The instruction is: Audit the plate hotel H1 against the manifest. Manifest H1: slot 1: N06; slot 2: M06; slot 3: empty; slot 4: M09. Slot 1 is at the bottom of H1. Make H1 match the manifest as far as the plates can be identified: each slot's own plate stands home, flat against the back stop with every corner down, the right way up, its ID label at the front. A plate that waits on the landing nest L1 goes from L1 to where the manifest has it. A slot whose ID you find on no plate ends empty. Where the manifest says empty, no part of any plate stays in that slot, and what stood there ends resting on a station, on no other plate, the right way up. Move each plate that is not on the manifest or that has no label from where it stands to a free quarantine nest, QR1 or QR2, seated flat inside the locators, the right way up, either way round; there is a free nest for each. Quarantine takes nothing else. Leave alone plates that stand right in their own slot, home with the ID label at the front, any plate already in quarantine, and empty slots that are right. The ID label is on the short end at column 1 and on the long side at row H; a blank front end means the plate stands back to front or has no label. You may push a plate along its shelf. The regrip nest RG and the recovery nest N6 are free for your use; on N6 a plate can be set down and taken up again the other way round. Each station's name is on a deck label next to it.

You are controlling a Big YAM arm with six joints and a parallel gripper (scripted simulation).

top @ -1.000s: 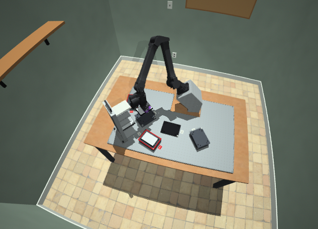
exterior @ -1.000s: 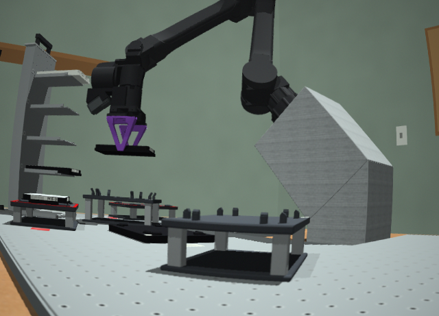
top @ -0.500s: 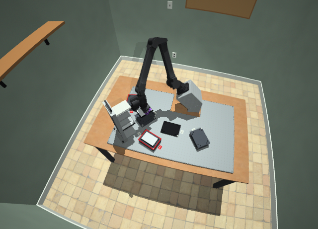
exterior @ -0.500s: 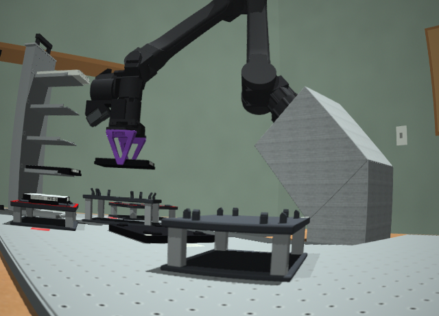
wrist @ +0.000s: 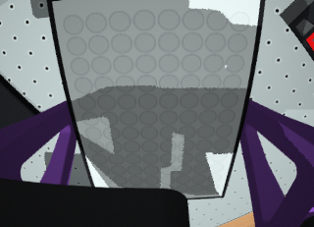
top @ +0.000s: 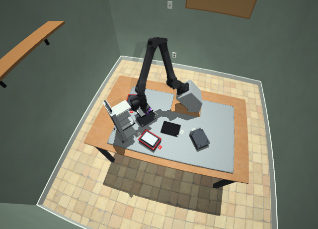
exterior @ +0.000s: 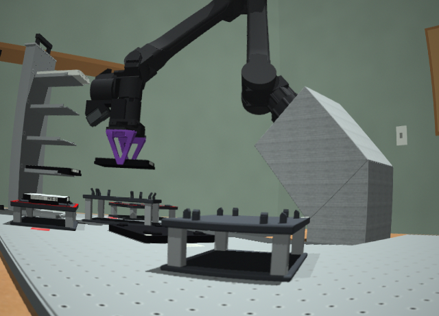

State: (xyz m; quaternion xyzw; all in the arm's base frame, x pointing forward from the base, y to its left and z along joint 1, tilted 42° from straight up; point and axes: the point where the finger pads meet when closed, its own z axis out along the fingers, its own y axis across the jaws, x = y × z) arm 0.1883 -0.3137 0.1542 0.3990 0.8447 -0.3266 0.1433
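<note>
My gripper is now 80 mm above the regrip nest. Round my hand: H1 deck label: 160 mm ahead, 140 mm below, 40 mm to the right; RG deck label: 140 mm below, 80 mm to the left, 70 mm behind; QR2 deck label: 150 mm to the right, 140 mm below, 70 mm behind.
</note>
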